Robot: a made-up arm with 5 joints.
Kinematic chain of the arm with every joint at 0, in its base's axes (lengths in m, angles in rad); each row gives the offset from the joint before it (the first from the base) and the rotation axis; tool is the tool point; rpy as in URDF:
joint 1: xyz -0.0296 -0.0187 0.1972 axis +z
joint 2: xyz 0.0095 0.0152 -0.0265 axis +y
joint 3: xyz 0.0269 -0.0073 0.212 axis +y
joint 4: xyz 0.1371 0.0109 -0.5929 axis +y
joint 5: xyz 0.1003 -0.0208 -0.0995 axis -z
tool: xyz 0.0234 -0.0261 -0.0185 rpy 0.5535 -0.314 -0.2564
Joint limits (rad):
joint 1: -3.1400..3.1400
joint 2: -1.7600..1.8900
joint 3: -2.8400..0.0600
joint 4: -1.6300..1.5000
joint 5: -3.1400..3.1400
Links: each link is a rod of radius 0.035 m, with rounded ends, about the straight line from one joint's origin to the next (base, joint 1, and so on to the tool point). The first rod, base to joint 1, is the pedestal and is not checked.
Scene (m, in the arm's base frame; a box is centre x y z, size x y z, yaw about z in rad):
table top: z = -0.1
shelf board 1: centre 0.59 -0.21 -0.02 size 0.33 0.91 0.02 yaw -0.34
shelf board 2: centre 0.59 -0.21 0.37 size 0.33 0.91 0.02 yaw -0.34
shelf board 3: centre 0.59 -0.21 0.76 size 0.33 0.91 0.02 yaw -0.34
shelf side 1: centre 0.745 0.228 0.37 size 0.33 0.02 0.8 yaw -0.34
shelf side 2: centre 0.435 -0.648 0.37 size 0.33 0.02 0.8 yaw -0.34
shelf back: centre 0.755 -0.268 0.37 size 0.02 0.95 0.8 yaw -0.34
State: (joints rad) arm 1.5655 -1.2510 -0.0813 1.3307 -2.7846
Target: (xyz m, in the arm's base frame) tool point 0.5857 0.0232 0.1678
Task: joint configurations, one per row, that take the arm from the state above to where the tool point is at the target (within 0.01 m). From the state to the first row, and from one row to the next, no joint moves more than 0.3 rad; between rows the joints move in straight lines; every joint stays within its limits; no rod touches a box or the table.
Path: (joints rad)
1: 1.3072 -1.1596 -0.1489 1.2619 -2.7559
2: 1.0488 -1.0682 -0.2165 1.1931 -2.7272
3: 0.7905 -0.9768 -0.2841 1.1243 -2.6985
4: 0.5322 -0.8854 -0.3517 1.0555 -2.6698
5: 0.2739 -0.7940 -0.4193 0.9868 -2.6411
6: 0.0155 -0.7025 -0.4869 0.9180 -2.6125

